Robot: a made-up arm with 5 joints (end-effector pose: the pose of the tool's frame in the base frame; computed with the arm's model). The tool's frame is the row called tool.
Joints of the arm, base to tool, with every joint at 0 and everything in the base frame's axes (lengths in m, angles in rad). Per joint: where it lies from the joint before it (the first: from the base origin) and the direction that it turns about. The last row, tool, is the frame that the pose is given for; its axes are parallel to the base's.
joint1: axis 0 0 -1 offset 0 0 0.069
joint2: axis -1 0 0 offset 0.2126 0.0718 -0.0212
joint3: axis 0 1 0 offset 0.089 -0.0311 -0.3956
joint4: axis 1 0 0 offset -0.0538 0.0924 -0.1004
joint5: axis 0 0 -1 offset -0.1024 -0.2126 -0.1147
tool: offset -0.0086 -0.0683 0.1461
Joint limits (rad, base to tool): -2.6..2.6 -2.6..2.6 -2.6..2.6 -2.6..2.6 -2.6..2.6
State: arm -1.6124 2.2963 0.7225 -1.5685 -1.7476
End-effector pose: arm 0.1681 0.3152 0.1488 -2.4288 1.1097 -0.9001
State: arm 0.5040 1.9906 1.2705 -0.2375 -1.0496
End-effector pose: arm 0.1661 -0.2414 0.3336 -0.6118 1.9089 -0.8438
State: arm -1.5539 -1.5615 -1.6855 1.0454 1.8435
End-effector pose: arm -0.6472 0.5816 -0.0168 1.8251 2.0974 -0.6157
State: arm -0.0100 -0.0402 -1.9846 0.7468 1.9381
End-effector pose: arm 0.5716 0.0061 -0.4694 1.8357 -0.6410 -0.5970
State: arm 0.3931 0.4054 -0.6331 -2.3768 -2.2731
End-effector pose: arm 0.2386 -0.0074 -0.4532 -1.0230 2.2936 -0.0420
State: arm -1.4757 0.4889 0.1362 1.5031 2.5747
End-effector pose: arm 0.2073 0.0646 -0.5057 -0.5448 0.9286 -1.1171
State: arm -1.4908 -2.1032 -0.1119 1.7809 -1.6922
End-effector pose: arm -0.6307 0.3013 0.4771 2.8608 -0.4615 -1.1253
